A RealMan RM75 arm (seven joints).
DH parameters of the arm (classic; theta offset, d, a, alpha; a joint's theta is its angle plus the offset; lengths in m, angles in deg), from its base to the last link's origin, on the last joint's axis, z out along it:
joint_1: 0 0.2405 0 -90
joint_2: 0 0 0 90
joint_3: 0 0.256 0 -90
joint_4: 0 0 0 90
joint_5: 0 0.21 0 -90
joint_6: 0 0 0 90
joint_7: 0 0.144 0 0
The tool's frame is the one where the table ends.
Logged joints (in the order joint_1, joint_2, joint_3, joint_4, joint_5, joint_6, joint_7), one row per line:
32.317 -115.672 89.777 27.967 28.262 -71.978 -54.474
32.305 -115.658 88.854 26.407 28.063 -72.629 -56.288
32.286 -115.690 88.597 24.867 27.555 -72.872 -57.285
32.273 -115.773 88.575 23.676 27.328 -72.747 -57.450
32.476 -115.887 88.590 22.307 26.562 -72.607 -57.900
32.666 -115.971 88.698 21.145 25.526 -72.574 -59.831
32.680 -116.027 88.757 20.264 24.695 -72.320 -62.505
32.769 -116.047 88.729 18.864 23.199 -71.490 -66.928
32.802 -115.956 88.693 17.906 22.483 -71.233 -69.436
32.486 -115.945 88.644 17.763 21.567 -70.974 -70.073
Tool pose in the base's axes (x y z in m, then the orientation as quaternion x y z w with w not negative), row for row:
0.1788 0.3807 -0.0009 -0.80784 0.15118 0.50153 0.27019
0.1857 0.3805 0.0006 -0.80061 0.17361 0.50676 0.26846
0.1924 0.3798 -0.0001 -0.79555 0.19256 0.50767 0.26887
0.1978 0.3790 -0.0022 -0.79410 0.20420 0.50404 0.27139
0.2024 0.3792 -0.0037 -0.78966 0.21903 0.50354 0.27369
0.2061 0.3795 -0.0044 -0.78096 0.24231 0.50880 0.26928
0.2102 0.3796 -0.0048 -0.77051 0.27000 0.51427 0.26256
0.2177 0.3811 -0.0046 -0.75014 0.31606 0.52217 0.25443
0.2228 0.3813 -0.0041 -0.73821 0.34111 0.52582 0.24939
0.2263 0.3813 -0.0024 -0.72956 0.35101 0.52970 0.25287
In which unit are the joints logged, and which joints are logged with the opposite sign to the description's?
The joints are logged in degrees. Opposite sign: joint_2, joint_3, joint_4, joint_5, joint_7.
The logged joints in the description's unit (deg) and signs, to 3 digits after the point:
32.317 115.672 -89.777 -27.967 -28.262 -71.978 54.474
32.305 115.658 -88.854 -26.407 -28.063 -72.629 56.288
32.286 115.690 -88.597 -24.867 -27.555 -72.872 57.285
32.273 115.773 -88.575 -23.676 -27.328 -72.747 57.450
32.476 115.887 -88.590 -22.307 -26.562 -72.607 57.900
32.666 115.971 -88.698 -21.145 -25.526 -72.574 59.831
32.680 116.027 -88.757 -20.264 -24.695 -72.320 62.505
32.769 116.047 -88.729 -18.864 -23.199 -71.490 66.928
32.802 115.956 -88.693 -17.906 -22.483 -71.233 69.436
32.486 115.945 -88.644 -17.763 -21.567 -70.974 70.073

